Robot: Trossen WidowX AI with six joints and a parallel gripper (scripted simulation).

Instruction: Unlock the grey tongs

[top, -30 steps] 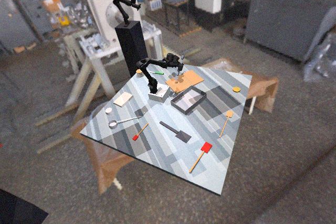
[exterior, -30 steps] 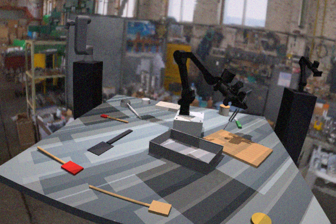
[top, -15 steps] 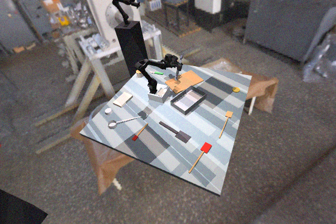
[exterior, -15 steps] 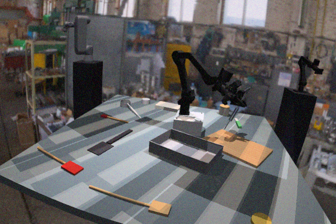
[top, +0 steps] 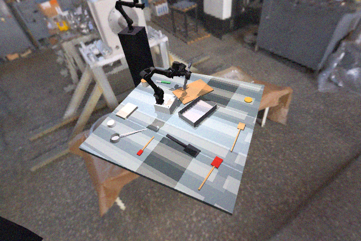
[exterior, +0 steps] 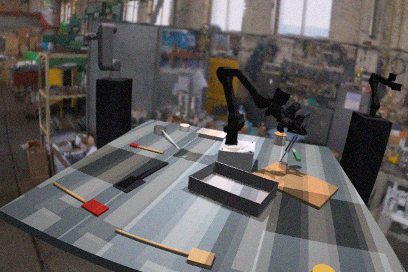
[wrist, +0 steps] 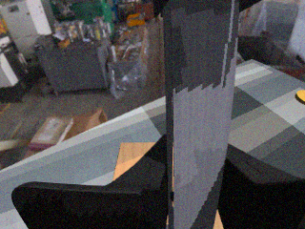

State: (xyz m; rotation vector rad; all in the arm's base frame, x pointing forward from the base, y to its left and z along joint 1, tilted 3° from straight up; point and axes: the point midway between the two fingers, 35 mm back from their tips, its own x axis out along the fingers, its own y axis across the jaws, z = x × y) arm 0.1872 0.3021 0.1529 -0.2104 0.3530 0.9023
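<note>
The wooden board is 23 cm below my gripper tip. From my gripper tip the other things lie so: dark grey roasting tin 15 cm ahead, 28 cm to the right, 21 cm below; then dark grey spatula 16 cm ahead, 66 cm to the right, 24 cm below; then pale block 52 cm behind, 45 cm to the right, 23 cm below.
</note>
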